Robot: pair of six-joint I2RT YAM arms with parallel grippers.
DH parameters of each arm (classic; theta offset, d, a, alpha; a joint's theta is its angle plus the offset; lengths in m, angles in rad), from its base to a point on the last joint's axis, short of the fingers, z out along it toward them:
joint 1: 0 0.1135 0.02 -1.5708
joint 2: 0 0 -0.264 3.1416
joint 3: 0.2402 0 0.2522 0
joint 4: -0.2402 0 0.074 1.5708
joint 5: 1.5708 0 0 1.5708
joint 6: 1.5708 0.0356 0 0
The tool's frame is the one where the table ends.
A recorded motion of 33 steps. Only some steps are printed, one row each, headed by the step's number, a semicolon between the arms.
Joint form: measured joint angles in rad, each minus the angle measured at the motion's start. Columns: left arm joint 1, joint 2, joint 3, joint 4, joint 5, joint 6; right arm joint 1, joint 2, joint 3, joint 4, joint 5, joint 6.
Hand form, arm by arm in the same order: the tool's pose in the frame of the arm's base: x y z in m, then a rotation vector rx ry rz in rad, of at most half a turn. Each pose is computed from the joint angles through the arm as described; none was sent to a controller.
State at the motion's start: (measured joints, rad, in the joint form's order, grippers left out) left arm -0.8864 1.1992 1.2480 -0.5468 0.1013 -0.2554; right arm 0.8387 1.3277 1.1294 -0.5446 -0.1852 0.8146
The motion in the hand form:
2: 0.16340 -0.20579 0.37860 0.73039 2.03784 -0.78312; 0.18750 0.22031 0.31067 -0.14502 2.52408 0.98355
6: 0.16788 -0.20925 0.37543 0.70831 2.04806 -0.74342; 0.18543 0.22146 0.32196 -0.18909 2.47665 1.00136
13: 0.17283 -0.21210 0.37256 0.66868 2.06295 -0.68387; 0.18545 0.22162 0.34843 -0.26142 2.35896 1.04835
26: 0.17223 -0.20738 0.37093 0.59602 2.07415 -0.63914; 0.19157 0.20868 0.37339 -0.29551 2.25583 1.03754
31: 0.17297 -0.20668 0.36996 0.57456 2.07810 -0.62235; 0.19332 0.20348 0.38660 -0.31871 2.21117 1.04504
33: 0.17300 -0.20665 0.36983 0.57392 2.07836 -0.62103; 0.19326 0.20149 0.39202 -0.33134 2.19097 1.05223
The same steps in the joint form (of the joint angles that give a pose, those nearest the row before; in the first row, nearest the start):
2: -0.0004 0.0019 -0.0012 0.0038 -0.0057 0.0000; 0.0046 0.0000 0.0134 -0.0042 0.0023 -0.0046
6: -0.0004 0.0214 0.0019 0.0103 -0.0420 -0.0004; 0.0130 -0.0103 0.0378 0.0004 0.0053 -0.0309
13: -0.0004 0.0420 0.0088 0.0103 -0.0992 -0.0057; 0.0126 -0.0255 0.0980 0.0237 -0.0004 -0.0855
26: 0.0007 0.0259 -0.0080 0.0103 -0.1614 -0.0359; -0.0347 -0.0477 0.1568 0.0141 -0.0080 -0.1594
31: 0.0019 0.0256 -0.0114 0.0111 -0.1812 -0.0435; -0.0542 -0.0534 0.1938 0.0049 -0.0252 -0.1900
33: 0.0019 0.0255 -0.0118 0.0111 -0.1823 -0.0435; -0.0603 -0.0572 0.2072 0.0038 -0.0347 -0.2018

